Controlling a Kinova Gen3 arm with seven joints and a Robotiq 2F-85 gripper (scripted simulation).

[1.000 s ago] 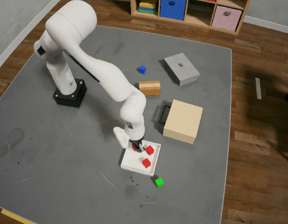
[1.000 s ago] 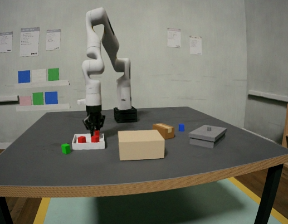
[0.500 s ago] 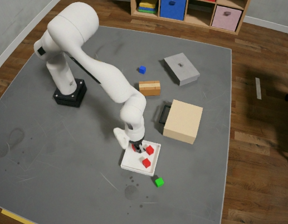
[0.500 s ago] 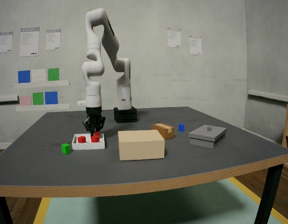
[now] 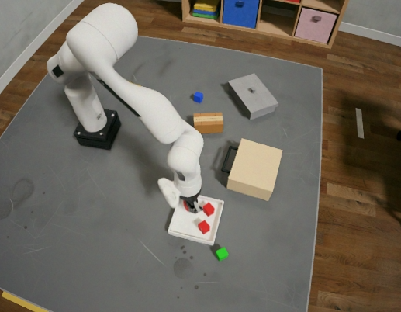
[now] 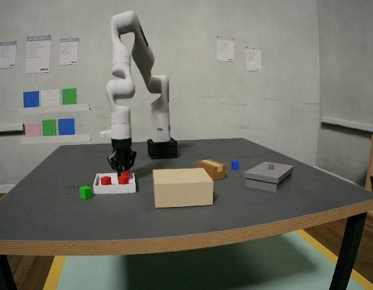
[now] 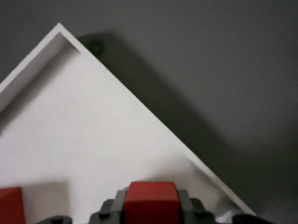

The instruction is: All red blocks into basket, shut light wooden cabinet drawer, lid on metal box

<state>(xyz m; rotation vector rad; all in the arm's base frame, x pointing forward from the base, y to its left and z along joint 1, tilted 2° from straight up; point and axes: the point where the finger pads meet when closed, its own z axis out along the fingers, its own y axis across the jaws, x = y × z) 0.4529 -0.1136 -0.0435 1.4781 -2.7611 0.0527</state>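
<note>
My hand is 40 mm short of the white basket, 30 mm to the left of it and 20 mm above it. Also, from my hand: cardboard box: 330 mm to the left, 90 mm behind, 10 mm above; then green block: 160 mm ahead, 100 mm to the right, 10 mm below; then light wooden cabinet: 210 mm to the left, 140 mm ahead, 10 mm above.
</note>
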